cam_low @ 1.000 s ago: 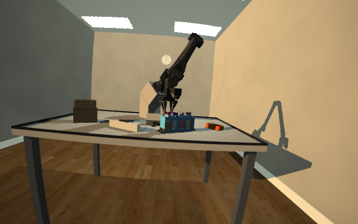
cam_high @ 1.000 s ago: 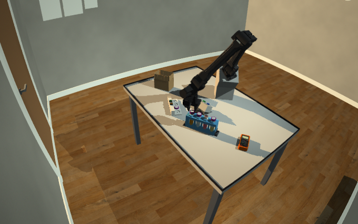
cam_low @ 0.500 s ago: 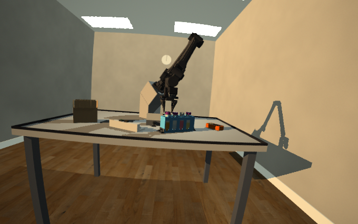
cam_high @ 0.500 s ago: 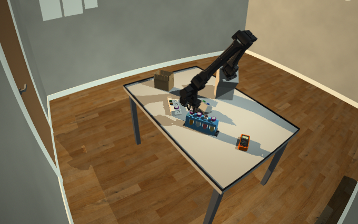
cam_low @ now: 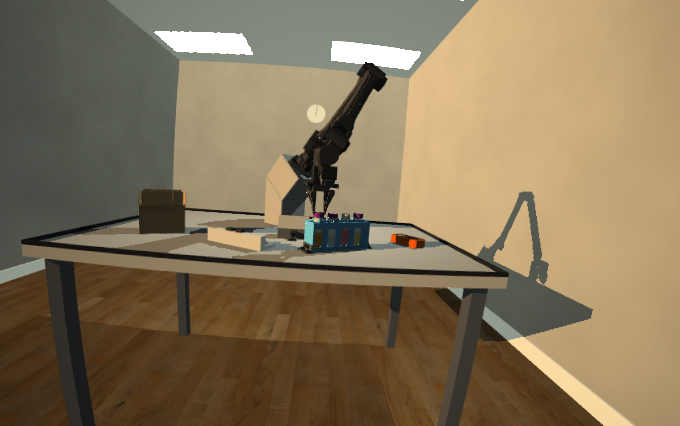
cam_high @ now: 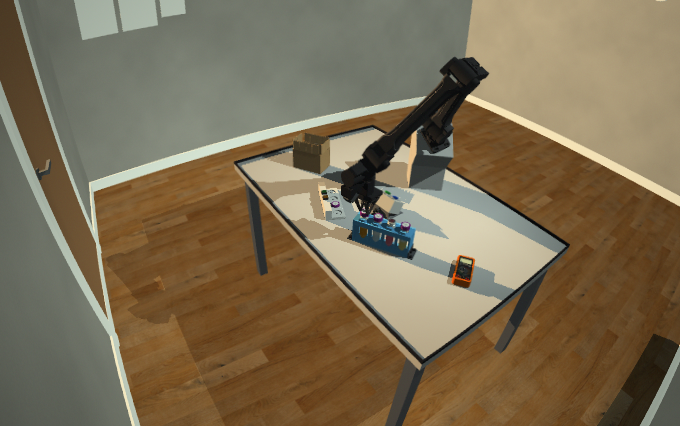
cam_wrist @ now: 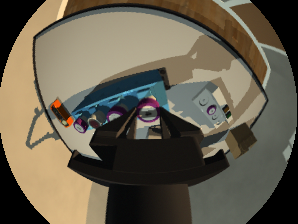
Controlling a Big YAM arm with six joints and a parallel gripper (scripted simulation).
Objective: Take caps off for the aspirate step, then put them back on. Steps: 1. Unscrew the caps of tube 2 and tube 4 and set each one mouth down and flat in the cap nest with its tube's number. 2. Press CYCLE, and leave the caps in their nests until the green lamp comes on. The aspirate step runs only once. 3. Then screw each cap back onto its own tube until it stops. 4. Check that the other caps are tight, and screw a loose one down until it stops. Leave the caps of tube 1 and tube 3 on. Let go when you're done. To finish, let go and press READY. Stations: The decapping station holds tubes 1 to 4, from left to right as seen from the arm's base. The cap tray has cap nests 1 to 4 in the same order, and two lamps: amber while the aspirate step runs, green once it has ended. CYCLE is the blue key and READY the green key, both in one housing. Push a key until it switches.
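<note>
The green ready key is 180 mm behind my hand, 170 mm to the right of it and 60 mm below it. Round my hand: blue cycle key 190 mm behind, 130 mm to the right, 60 mm below; then orange multimeter 300 mm to the left, 270 mm behind, 110 mm below; then beige key housing 170 mm behind, 150 mm to the right, 70 mm below.
</note>
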